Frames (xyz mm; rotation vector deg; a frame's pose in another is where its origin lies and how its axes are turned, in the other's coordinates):
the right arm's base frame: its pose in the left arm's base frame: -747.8 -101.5 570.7 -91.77 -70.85 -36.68
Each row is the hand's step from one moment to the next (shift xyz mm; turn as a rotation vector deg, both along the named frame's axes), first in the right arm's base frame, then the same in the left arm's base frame.
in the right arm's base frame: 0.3 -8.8 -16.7 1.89 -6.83 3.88
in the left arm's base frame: -5.6 -15.0 10.0 -6.26 4.36 2.66
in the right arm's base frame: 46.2 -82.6 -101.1 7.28 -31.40 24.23
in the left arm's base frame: -45.6 -72.4 108.9 -30.22 25.28 8.57
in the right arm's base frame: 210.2 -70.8 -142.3 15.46 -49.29 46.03
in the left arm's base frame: 27.9 -42.3 258.6 -47.25 48.63 13.78
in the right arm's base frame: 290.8 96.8 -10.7 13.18 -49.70 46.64
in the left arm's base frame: 191.4 109.8 213.0 -48.50 48.25 11.77
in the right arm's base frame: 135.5 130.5 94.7 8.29 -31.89 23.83
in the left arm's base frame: 153.4 141.4 28.8 -30.27 25.34 9.76
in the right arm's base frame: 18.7 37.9 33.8 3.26 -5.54 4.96
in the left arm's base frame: 36.5 38.3 -11.5 -4.75 5.90 2.91
